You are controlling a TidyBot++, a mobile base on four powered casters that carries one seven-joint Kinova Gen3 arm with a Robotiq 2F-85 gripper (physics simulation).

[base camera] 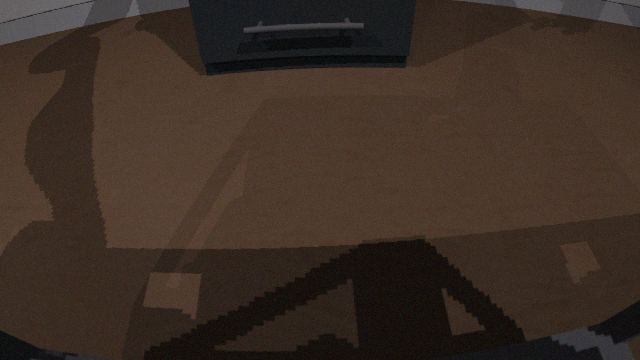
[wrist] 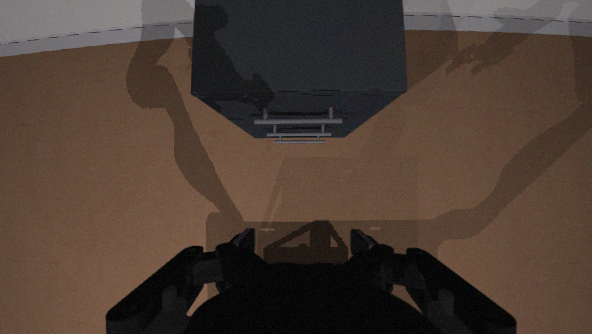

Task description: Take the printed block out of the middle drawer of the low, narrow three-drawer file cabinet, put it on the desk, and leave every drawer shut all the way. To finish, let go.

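Frame: origin at the arm's base, x back, y left, z down, level; millimetres.
Seen in the pictures: gripper, fingertip midpoint: (wrist: pixel 302 239).
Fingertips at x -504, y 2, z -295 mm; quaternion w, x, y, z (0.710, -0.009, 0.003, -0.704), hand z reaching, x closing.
Pixels of each thing's middle, then the offset from my fingertips to it. "spot": a spot on its surface instead. Level surfaces: height alone.
- top handle, surface spot: (wrist: pixel 298 121) spot: dx -180, dy +6, dz +260 mm
- middle handle, surface spot: (wrist: pixel 299 134) spot: dx -180, dy +5, dz +415 mm
- bottom handle, surface spot: (wrist: pixel 299 142) spot: dx -179, dy +6, dz +570 mm
- brown wood floor, its level: dz +692 mm
The dark file cabinet (base camera: pixel 300 10) (wrist: pixel 300 50) stands at the top middle of both views, its front facing me. In the wrist view its three bar handles show one below another: the top handle (wrist: pixel 298 121), the middle handle (wrist: pixel 299 134) and the bottom handle (wrist: pixel 299 142). The drawers look shut. In the base view the bottom part of the front shows with one handle (base camera: pixel 303 28). My gripper (wrist: pixel 302 239) is open, with nothing between its fingertips, and stands in front of the cabinet, apart from it. The printed block and the desk do not show in either view.
A brown wood floor (base camera: pixel 350 165) (wrist: pixel 100 200) lies in front of and beside the cabinet. A pale wall (wrist: pixel 75 20) runs behind it. Shadows of the arm and base fall across the floor. Dark parts of the base show at the bottom corners of the base view.
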